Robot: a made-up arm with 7 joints. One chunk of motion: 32 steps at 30 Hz.
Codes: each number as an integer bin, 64 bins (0 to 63) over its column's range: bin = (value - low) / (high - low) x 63, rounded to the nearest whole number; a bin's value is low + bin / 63 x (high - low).
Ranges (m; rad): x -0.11..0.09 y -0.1..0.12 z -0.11..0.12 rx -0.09..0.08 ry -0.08..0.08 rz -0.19..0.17
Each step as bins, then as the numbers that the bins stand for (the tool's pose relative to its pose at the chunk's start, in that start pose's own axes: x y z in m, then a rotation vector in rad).
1 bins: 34 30 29 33 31 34
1 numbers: -0.0021 0.0048 -0.0041 -0.0010 -0.0013 0.0043
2 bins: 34 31 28 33 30 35
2 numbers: -0.0021 0.0083 -0.0078 -0.0010 -0.0038 0.0100
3 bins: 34 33 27 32 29 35
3 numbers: -0.0021 0.0152 -0.0114 -0.0037 -0.0063 0.0100
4 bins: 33 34 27 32 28 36
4 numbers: -0.0052 0.0187 -0.0114 -0.0037 -0.0089 0.0157
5 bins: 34 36 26 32 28 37
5 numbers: -0.0021 0.0257 -0.0151 -0.0037 -0.0089 0.0214
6 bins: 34 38 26 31 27 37
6 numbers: -0.0021 0.0327 -0.0151 -0.0063 -0.0114 0.0214
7 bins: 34 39 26 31 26 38
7 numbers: -0.0021 0.0362 -0.0151 -0.0063 -0.0140 0.0271
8 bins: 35 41 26 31 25 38
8 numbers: 0.0011 0.0432 -0.0151 -0.0063 -0.0165 0.0271
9 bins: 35 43 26 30 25 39
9 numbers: 0.0011 0.0502 -0.0151 -0.0090 -0.0165 0.0329
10 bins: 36 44 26 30 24 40
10 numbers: 0.0043 0.0537 -0.0151 -0.0090 -0.0190 0.0386
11 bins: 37 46 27 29 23 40
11 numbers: 0.0075 0.0606 -0.0114 -0.0117 -0.0216 0.0386
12 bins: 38 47 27 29 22 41
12 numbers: 0.0106 0.0641 -0.0114 -0.0117 -0.0241 0.0443
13 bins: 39 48 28 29 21 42
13 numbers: 0.0138 0.0676 -0.0078 -0.0117 -0.0267 0.0500
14 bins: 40 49 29 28 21 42
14 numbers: 0.0170 0.0711 -0.0041 -0.0144 -0.0267 0.0500
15 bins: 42 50 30 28 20 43
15 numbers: 0.0233 0.0746 -0.0005 -0.0144 -0.0292 0.0557
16 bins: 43 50 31 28 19 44
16 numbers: 0.0265 0.0746 0.0032 -0.0144 -0.0317 0.0614
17 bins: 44 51 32 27 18 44
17 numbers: 0.0297 0.0781 0.0068 -0.0171 -0.0343 0.0614
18 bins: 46 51 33 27 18 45
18 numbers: 0.0360 0.0781 0.0105 -0.0171 -0.0343 0.0671
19 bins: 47 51 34 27 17 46
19 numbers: 0.0392 0.0781 0.0141 -0.0171 -0.0368 0.0729
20 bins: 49 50 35 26 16 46
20 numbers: 0.0456 0.0746 0.0178 -0.0198 -0.0394 0.0729
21 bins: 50 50 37 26 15 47
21 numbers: 0.0487 0.0746 0.0251 -0.0198 -0.0419 0.0786
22 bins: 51 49 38 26 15 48
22 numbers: 0.0519 0.0711 0.0287 -0.0198 -0.0419 0.0843
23 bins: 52 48 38 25 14 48
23 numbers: 0.0551 0.0676 0.0287 -0.0225 -0.0444 0.0843
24 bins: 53 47 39 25 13 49
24 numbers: 0.0583 0.0641 0.0324 -0.0225 -0.0470 0.0900
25 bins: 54 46 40 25 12 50
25 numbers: 0.0614 0.0606 0.0360 -0.0225 -0.0495 0.0957
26 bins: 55 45 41 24 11 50
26 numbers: 0.0646 0.0571 0.0397 -0.0252 -0.0521 0.0957
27 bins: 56 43 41 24 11 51
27 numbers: 0.0678 0.0502 0.0397 -0.0252 -0.0521 0.1014
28 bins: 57 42 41 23 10 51
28 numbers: 0.0710 0.0467 0.0397 -0.0279 -0.0546 0.1014
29 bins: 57 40 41 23 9 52
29 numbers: 0.0710 0.0397 0.0397 -0.0279 -0.0571 0.1071
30 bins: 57 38 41 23 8 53
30 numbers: 0.0710 0.0327 0.0397 -0.0279 -0.0597 0.1129
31 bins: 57 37 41 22 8 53
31 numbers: 0.0710 0.0292 0.0397 -0.0306 -0.0597 0.1129
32 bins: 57 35 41 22 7 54
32 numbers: 0.0710 0.0222 0.0397 -0.0306 -0.0622 0.1186
